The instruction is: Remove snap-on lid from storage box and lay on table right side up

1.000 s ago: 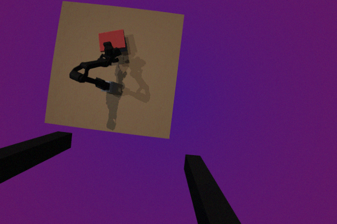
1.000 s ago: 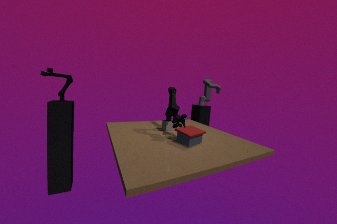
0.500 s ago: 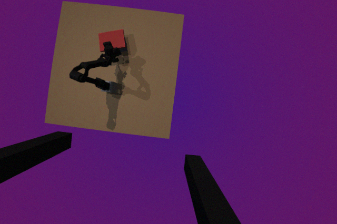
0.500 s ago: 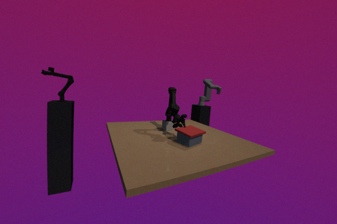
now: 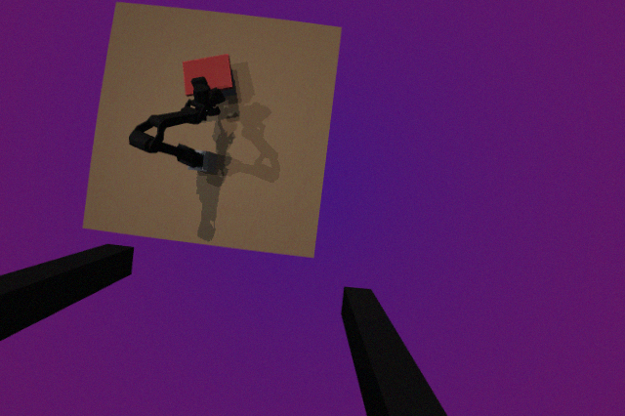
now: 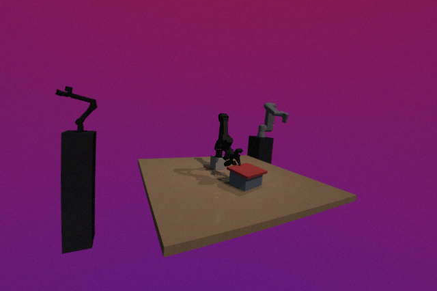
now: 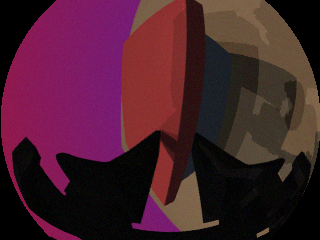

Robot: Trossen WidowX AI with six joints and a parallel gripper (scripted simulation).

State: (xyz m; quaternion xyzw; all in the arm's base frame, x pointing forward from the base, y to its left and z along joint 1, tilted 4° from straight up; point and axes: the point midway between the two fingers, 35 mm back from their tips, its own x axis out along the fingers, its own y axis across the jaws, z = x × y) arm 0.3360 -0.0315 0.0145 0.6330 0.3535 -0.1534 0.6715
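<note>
Right now the red lid is 7 cm ahead of my gripper tip and 2 cm to the left of it. The rest, counted from my gripper tip: blue-grey storage box (7 cm ahead, 2 cm to the left, 6 cm below).
</note>
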